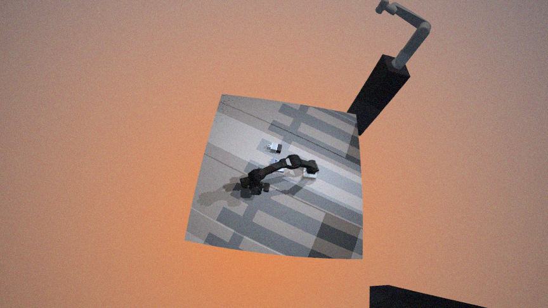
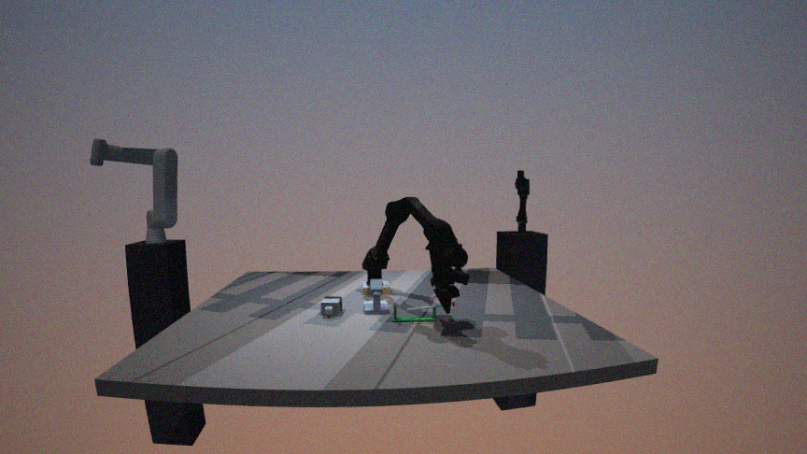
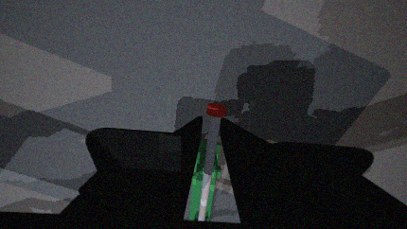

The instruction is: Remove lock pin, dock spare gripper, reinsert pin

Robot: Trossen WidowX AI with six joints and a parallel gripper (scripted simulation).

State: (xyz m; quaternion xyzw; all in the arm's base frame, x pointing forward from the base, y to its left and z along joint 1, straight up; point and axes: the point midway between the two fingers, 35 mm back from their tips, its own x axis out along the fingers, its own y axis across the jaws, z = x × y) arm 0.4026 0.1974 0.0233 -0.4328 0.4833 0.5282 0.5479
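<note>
Now: the green bracket 1 cm behind my gripper tip and 10 cm to the right of it. Round my gripper tip: spare gripper: 10 cm behind, 36 cm to the right; then socket: 12 cm behind, 21 cm to the right, 3 cm above.
</note>
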